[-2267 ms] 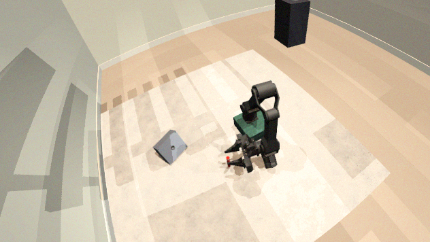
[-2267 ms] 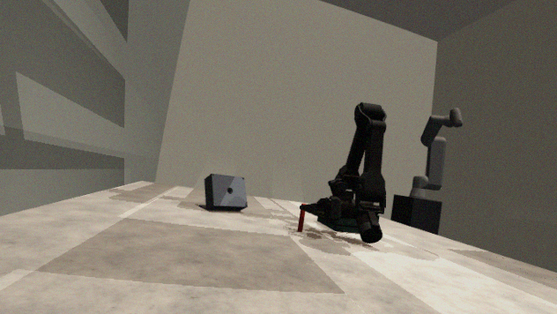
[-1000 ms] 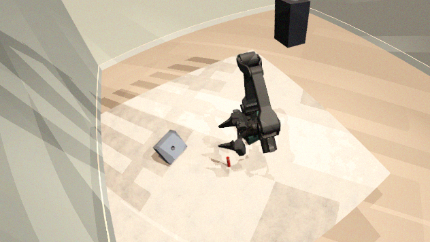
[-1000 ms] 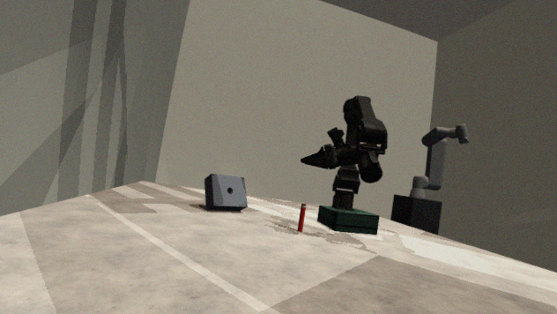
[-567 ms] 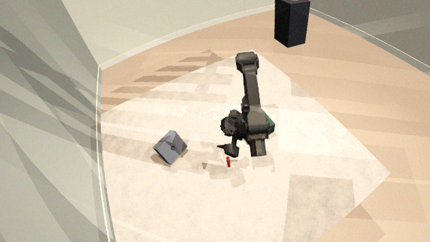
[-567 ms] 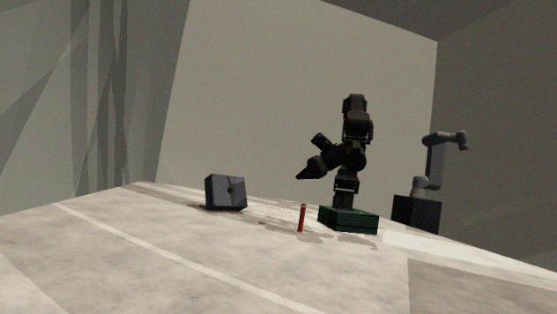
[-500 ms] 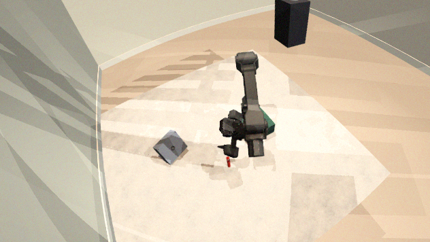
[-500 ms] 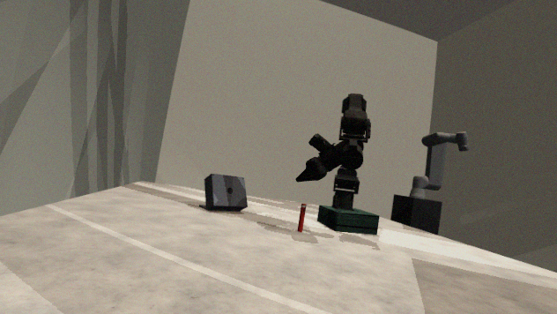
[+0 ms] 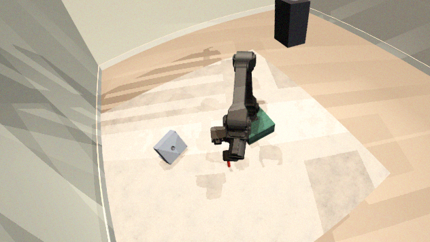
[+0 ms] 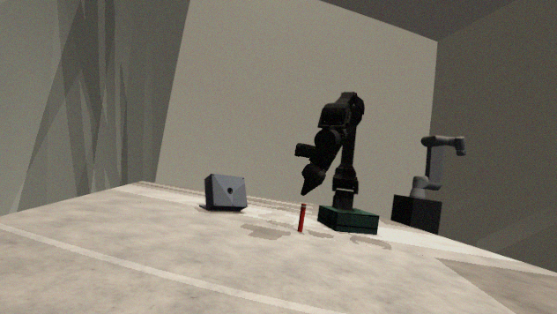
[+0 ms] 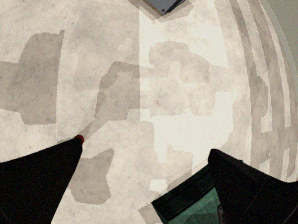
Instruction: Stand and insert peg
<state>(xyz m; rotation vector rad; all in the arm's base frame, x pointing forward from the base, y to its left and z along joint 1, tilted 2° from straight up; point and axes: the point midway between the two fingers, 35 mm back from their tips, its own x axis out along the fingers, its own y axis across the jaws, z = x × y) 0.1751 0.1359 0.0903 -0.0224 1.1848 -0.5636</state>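
Right now my gripper tip is 10 mm short of the red peg, 50 mm to the right of it and 60 mm above it. Also, from my gripper tip: grey sloped panel: 240 mm ahead, 130 mm to the right, 60 mm below.
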